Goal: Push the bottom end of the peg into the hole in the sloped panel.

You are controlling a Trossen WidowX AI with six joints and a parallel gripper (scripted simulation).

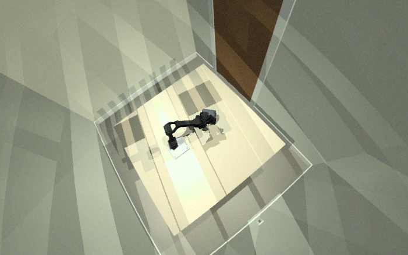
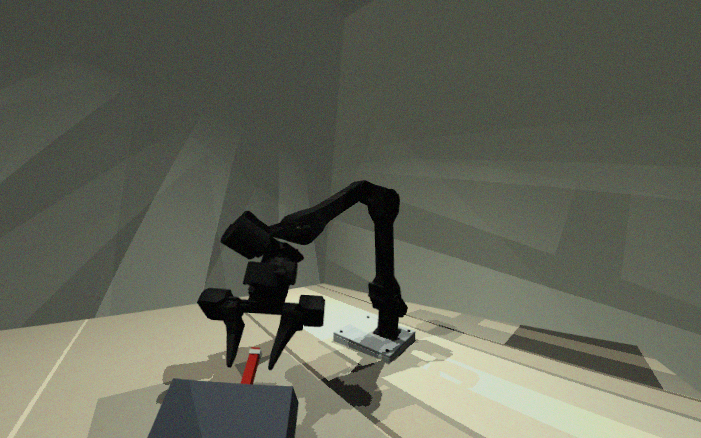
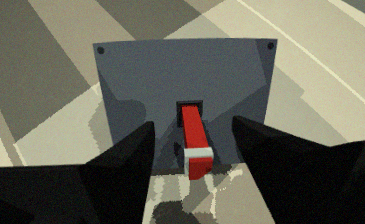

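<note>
Right now the red peg is 10 mm behind my gripper tip. Also, from my gripper tip: panel: 40 mm below, 30 mm ahead, 20 mm to the left.
</note>
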